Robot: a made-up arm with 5 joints. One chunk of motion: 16 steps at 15 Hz.
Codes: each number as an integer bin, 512 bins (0 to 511) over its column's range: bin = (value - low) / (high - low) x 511, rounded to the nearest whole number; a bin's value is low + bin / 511 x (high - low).
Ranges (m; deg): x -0.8..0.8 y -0.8..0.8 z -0.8..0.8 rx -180..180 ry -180..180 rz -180..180
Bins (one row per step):
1: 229 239 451 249 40 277
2: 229 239 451 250 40 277
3: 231 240 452 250 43 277
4: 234 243 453 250 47 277
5: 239 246 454 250 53 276
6: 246 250 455 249 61 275
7: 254 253 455 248 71 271
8: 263 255 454 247 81 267
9: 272 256 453 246 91 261
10: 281 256 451 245 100 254
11: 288 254 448 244 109 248
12: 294 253 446 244 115 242
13: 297 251 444 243 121 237
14: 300 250 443 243 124 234
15: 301 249 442 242 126 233
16: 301 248 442 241 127 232
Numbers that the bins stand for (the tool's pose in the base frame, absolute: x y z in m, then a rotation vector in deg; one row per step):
1: -0.0830 -0.0517 0.6121 -4.58 -151.82 15.15
2: -0.0830 -0.0517 0.6121 -3.87 -151.82 15.15
3: -0.0767 -0.0485 0.6153 -3.87 -149.71 15.15
4: -0.0673 -0.0391 0.6184 -3.87 -146.89 15.15
5: -0.0517 -0.0297 0.6215 -3.87 -142.66 14.44
6: -0.0297 -0.0172 0.6247 -4.58 -137.03 13.74
7: -0.0047 -0.0078 0.6247 -5.28 -129.98 10.92
8: 0.0235 -0.0016 0.6215 -5.99 -122.94 8.10
9: 0.0517 0.0016 0.6184 -6.69 -115.89 3.87
10: 0.0798 0.0016 0.6121 -7.40 -109.55 -1.06
11: 0.1018 -0.0047 0.6027 -8.10 -103.21 -5.28
12: 0.1205 -0.0078 0.5965 -8.10 -98.98 -9.51
13: 0.1299 -0.0141 0.5902 -8.81 -94.76 -13.03
14: 0.1393 -0.0172 0.5871 -8.81 -92.64 -15.15
15: 0.1425 -0.0204 0.5840 -9.51 -91.23 -15.85
16: 0.1425 -0.0235 0.5840 -10.22 -90.53 -16.56

